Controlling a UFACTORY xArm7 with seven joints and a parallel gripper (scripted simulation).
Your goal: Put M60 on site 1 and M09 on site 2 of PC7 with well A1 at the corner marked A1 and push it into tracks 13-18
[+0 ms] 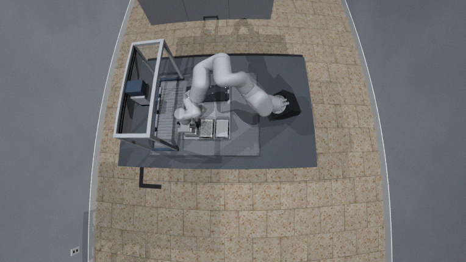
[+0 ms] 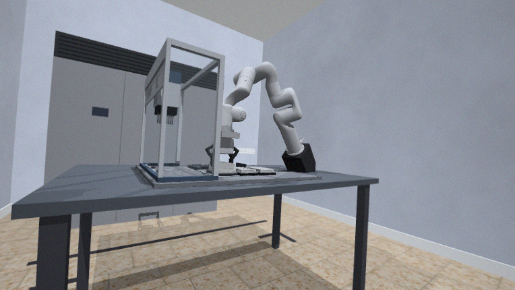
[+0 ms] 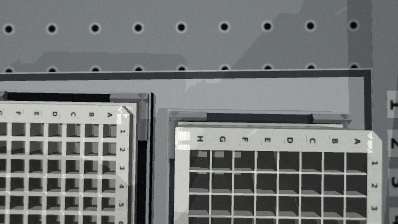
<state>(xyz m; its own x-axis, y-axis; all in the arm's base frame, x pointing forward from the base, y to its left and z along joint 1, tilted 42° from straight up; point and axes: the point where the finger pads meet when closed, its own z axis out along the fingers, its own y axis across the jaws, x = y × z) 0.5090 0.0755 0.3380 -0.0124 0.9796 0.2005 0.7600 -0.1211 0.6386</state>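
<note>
Right now the nest S3 is 4 cm below my hand. Also, from my hand: dark plate carrier PC7: 8 cm behind, 26 cm to the right, 3 cm below; nest S1: 22 cm behind, 4 cm below; 96-well plate M06: 11 cm behind, 1 cm to the left, 2 cm below.
</note>
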